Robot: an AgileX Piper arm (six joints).
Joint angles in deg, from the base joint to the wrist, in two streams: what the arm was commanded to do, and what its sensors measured. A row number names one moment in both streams.
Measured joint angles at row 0:
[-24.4, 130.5, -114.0, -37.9, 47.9, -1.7]
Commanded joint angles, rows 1 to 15:
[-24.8, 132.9, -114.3, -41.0, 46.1, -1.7]
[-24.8, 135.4, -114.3, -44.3, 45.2, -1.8]
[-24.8, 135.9, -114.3, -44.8, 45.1, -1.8]
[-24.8, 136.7, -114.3, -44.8, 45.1, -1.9]
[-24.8, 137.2, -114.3, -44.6, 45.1, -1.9]
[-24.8, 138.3, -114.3, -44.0, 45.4, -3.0]
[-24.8, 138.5, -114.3, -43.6, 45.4, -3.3]
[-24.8, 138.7, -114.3, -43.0, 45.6, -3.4]
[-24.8, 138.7, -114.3, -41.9, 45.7, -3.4]
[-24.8, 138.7, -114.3, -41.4, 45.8, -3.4]
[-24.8, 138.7, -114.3, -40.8, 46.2, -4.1]
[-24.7, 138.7, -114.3, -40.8, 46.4, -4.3]
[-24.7, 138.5, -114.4, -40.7, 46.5, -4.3]
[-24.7, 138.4, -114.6, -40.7, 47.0, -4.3]
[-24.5, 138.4, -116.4, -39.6, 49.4, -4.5]
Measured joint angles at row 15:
[-24.6, 138.5, -114.8, -40.2, 47.5, -3.9]
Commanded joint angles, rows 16 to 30:
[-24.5, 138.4, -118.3, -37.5, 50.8, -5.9]
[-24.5, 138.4, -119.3, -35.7, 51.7, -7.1]
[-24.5, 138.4, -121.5, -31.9, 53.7, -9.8]
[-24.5, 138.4, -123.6, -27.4, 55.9, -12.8]
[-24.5, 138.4, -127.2, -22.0, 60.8, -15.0]
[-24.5, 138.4, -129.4, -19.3, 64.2, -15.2]
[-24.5, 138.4, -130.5, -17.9, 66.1, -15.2]
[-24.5, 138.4, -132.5, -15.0, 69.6, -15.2]
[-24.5, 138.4, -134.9, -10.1, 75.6, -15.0]
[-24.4, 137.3, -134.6, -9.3, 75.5, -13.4]
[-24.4, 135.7, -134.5, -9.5, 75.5, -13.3]
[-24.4, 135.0, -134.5, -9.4, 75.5, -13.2]
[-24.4, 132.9, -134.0, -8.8, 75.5, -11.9]
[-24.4, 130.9, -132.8, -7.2, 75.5, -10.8]
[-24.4, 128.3, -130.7, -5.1, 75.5, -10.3]
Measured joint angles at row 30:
[-24.3, 131.7, -133.0, -7.7, 69.2, -11.5]
